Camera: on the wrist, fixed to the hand. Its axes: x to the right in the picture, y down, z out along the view.
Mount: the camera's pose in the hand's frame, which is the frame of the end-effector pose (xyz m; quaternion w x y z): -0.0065 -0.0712 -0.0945 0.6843 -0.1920 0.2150 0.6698
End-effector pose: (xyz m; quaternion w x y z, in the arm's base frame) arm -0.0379 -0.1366 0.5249 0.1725 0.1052 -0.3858 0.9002
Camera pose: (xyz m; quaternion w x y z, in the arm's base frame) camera -0.0094 -0.0233 0.5054 0.3818 0.4131 0.4702 -0.6801
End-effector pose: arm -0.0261 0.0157 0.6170 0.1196 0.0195 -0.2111 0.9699
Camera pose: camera -0.0015 0.1162 0.5592 0.5187 0.3596 0.3180 -0.7075
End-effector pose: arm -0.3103 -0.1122 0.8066 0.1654 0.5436 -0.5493 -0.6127
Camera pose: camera -0.1998 -0.1293 0.7674 0.7460 0.1040 -0.5868 -0.2971
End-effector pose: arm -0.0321 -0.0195 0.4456 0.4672 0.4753 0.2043 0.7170
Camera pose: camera -0.0799 0.0233 0.3460 0.1132 -0.2182 0.2158 -0.9450
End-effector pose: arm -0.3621 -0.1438 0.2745 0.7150 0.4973 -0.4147 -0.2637
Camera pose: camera -0.2821 -0.1182 0.1909 0.8505 -0.0180 -0.4125 0.3257
